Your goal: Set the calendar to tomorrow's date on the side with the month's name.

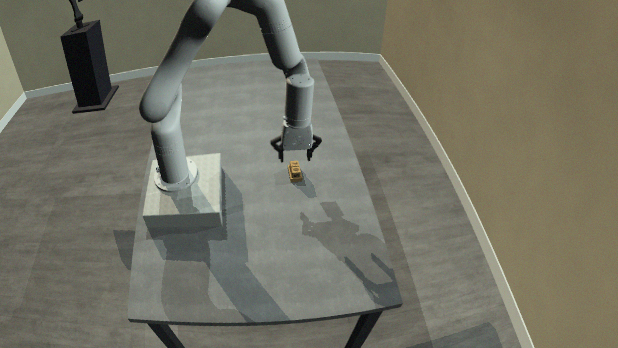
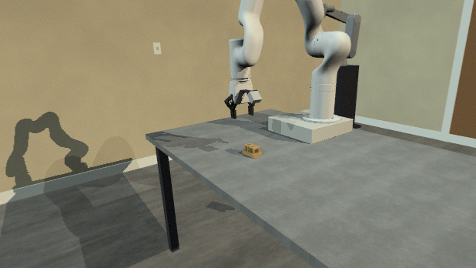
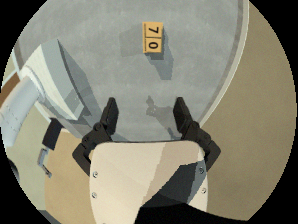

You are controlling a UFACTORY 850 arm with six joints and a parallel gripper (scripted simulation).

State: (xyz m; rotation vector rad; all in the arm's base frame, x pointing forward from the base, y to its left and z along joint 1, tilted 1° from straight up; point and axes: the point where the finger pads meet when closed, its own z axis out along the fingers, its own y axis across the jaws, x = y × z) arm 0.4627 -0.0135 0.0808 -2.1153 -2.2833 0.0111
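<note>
Now: hand 150 mm above the small wooden calendar tray, 80 mm to the right of it and 10 mm short of it.
</note>
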